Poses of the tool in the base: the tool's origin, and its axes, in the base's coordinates. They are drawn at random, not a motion.
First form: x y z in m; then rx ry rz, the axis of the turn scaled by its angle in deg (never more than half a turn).
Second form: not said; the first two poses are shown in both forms.
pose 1, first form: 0.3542 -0.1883 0.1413 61.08 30.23 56.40
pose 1, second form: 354.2 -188.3 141.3 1.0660 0.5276 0.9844
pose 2, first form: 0.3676 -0.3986 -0.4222 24.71 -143.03 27.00
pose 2, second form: 367.6 -398.6 -422.2 0.4313 -2.4963 0.4712
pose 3, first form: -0.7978 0.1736 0.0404 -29.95 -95.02 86.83
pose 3, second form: -797.8 173.6 40.4 -0.5227 -1.6584 1.5155
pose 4, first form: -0.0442 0.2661 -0.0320 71.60 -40.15 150.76
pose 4, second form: -44.2 266.1 -32.0 1.2497 -0.7007 2.6313
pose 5, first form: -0.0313 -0.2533 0.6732 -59.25 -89.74 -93.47
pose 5, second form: -31.3 -253.3 673.2 -1.0341 -1.5663 -1.6314
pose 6, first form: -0.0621 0.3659 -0.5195 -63.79 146.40 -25.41
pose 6, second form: -62.1 365.9 -519.5 -1.1133 2.5552 -0.4435
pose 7, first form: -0.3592 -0.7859 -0.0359 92.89 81.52 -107.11
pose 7, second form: -359.2 -785.9 -35.9 1.6212 1.4228 -1.8694
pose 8, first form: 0.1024 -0.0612 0.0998 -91.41 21.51 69.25
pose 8, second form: 102.4 -61.2 99.8 -1.5954 0.3754 1.2086
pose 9, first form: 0.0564 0.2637 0.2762 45.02 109.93 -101.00
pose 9, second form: 56.4 263.7 276.2 0.7857 1.9186 -1.7628
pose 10, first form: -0.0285 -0.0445 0.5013 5.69 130.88 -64.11
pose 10, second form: -28.5 -44.5 501.3 0.0993 2.2843 -1.1189
